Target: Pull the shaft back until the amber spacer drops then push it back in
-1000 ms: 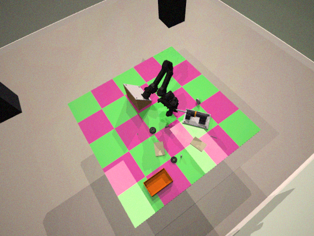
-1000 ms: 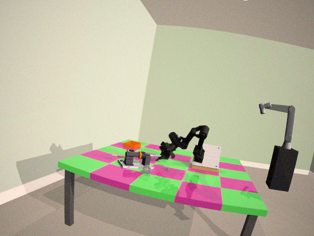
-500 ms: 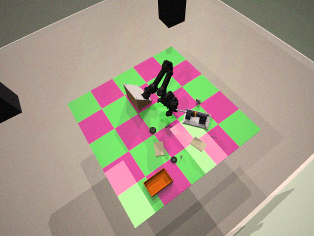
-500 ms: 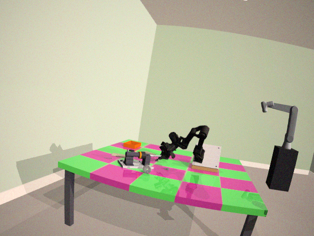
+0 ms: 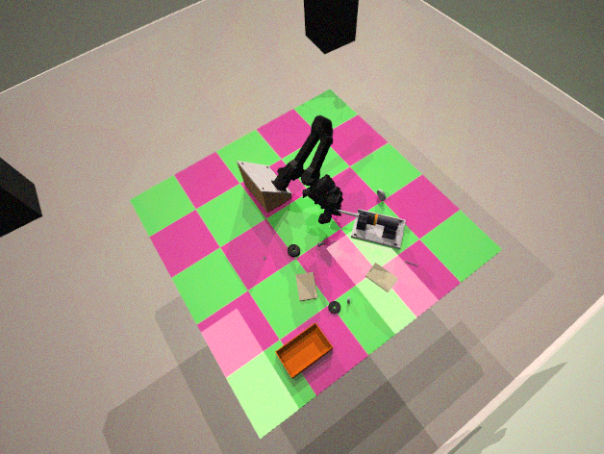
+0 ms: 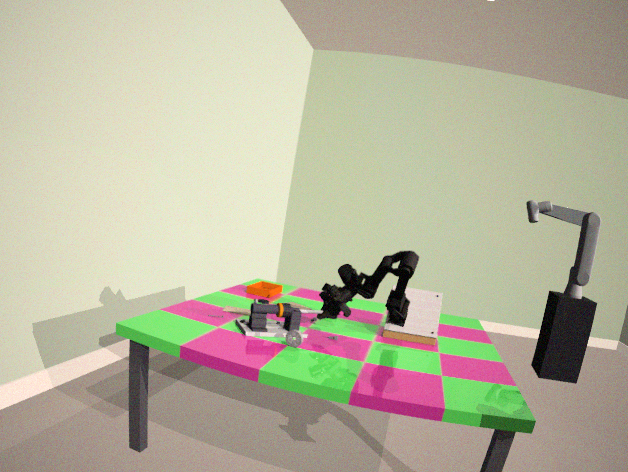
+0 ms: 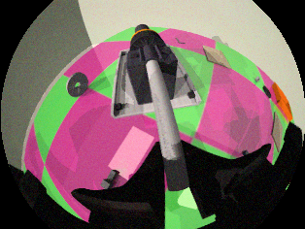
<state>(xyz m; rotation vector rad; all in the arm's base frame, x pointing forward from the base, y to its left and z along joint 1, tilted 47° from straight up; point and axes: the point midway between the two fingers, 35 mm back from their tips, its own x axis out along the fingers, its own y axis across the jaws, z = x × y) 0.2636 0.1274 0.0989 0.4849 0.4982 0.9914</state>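
Now: the grey shaft 5 cm ahead of my gripper tip, 4 cm to the left of it and 2 cm above it. Also, from my gripper tip: grey gear 23 cm to the left, 3 cm below; amber spacer 12 cm ahead, 10 cm to the left, 2 cm above; orange tray 46 cm to the right, 42 cm ahead, 5 cm below.
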